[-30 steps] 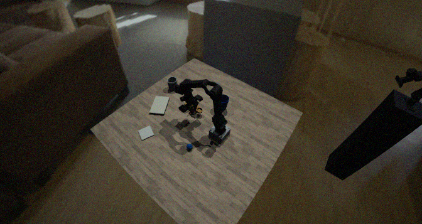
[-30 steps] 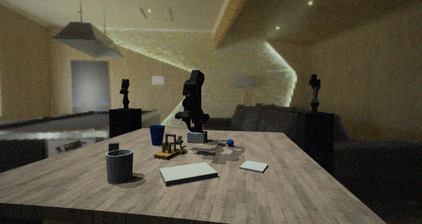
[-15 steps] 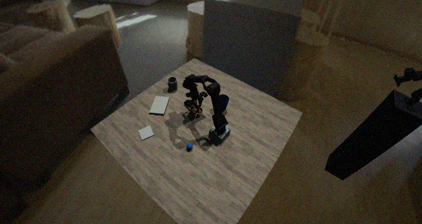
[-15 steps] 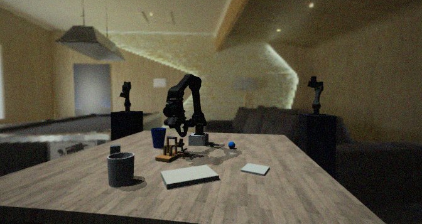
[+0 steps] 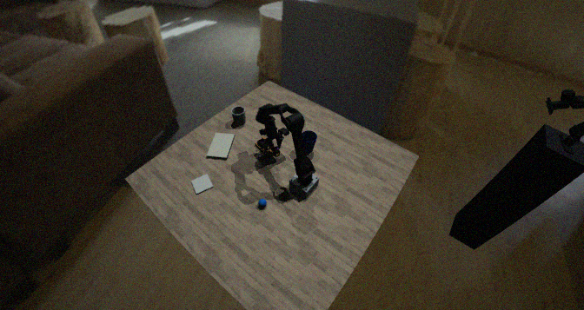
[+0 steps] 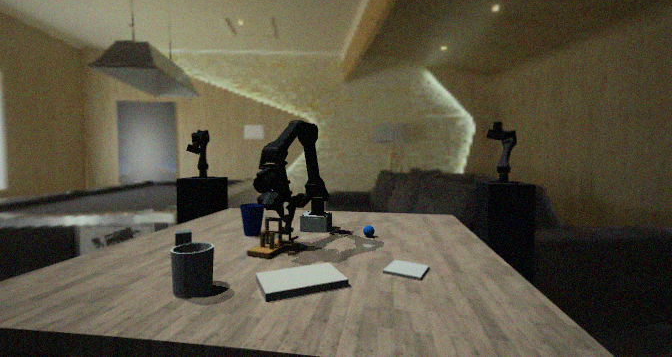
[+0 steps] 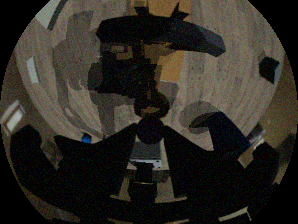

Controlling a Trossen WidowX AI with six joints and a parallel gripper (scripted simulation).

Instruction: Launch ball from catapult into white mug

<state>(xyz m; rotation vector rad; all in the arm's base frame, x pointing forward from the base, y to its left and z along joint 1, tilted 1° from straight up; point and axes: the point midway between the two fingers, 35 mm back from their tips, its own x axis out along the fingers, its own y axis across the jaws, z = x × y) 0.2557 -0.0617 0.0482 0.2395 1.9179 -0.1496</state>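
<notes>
My gripper tip is 70 mm short of the wooden catapult and 30 mm above it. Round my gripper tip: blue cup (180 mm to the right, 100 mm behind, 50 mm below); then purple ball (10 mm above); then blue ball (290 mm to the left, 140 mm behind, 60 mm below).
</notes>
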